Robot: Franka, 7 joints.
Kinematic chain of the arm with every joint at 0, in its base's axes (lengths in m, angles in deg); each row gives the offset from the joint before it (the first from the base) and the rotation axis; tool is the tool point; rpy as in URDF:
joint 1: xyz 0 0 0.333 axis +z
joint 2: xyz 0 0 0 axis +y
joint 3: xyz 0 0 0.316 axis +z
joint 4: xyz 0.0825 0 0 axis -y
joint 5: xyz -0.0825 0 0.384 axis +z
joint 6: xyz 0 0 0 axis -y
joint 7: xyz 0.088 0 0 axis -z
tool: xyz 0 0 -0.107 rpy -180 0 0
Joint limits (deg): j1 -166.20..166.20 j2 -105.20..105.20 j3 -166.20..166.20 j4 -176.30..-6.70 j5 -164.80..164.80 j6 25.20..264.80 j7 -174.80..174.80
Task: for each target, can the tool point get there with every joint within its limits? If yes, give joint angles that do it. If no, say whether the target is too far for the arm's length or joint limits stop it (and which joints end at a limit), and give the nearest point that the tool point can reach.
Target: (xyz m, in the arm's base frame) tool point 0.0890 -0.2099 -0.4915
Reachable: no: joint limits stop it (at a limit: joint 2) | nearest point 0.0933 -0.2201 -0.3589 | short by 0.133 m
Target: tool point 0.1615 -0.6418 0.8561
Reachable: yes | joints 95.95 -75.35 -16.50 -48.20 -5.09 172.33 131.92
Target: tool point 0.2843 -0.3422 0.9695
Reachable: yes | joints 25.71 40.70 -134.13 -74.23 -71.53 168.37 117.05
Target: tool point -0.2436 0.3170 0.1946
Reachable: yes | joints -138.43 57.96 -74.79 -150.05 -58.33 137.76 101.59
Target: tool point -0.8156 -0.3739 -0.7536
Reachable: no: too far | nearest point -0.5248 -0.2406 -0.2720 | short by 0.578 m
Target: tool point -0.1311 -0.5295 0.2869
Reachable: yes | joints -128.13 31.37 38.06 -102.47 131.34 215.52 -59.97
